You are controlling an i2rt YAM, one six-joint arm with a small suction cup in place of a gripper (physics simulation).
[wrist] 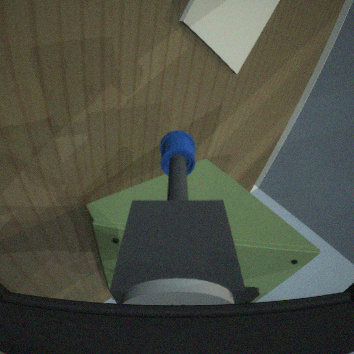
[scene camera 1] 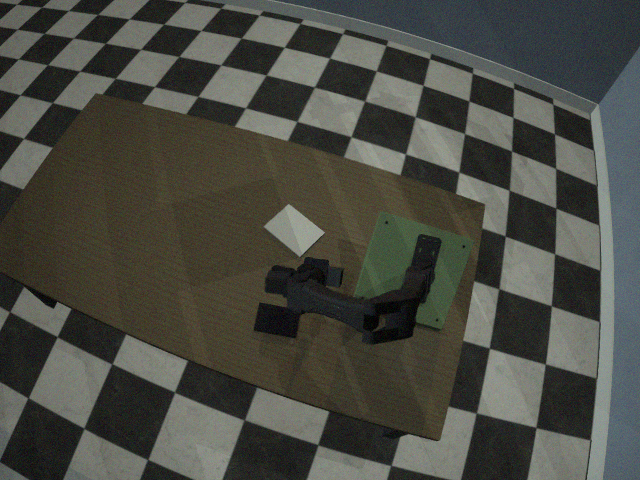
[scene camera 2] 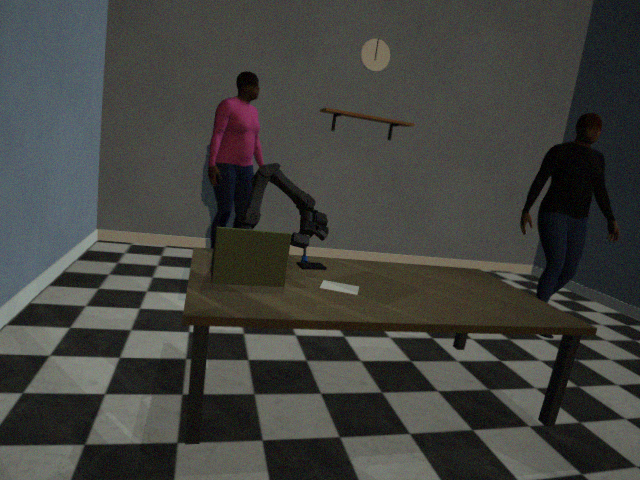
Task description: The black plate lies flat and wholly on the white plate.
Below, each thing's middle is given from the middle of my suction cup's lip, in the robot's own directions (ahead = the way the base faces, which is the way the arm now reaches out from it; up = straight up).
Now: the white plate (scene camera 1: 293, 229) 140 mm to the right of my suction cup, 130 mm ahead of it and 80 mm below it. From my suction cup the other things lie so: black plate (scene camera 1: 272, 319) 170 mm to the left, 100 mm ahead, 70 mm below.
